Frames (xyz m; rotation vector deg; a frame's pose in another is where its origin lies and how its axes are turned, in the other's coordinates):
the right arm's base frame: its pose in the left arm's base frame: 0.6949 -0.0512 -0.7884 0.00 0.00 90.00
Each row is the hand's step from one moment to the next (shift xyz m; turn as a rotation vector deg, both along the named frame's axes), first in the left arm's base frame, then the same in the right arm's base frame.
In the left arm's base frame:
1: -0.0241 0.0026 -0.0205 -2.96 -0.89 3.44
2: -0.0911 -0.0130 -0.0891 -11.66 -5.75 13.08
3: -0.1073 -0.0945 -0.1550 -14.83 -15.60 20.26
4: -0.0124 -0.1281 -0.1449 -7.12 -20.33 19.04
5: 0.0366 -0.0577 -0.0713 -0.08 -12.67 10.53
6: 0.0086 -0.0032 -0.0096 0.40 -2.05 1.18
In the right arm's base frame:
1: 0.0026 0.0241 -0.0205 -0.89 2.96 3.44
2: -0.0130 0.0911 -0.0891 -5.75 11.66 13.08
3: -0.0945 0.1073 -0.1550 -15.60 14.83 20.26
4: -0.1281 0.0124 -0.1449 -20.33 7.12 19.04
5: -0.0577 -0.0366 -0.0713 -12.67 0.08 10.53
6: -0.0032 -0.0086 -0.0096 -2.05 -0.40 1.18

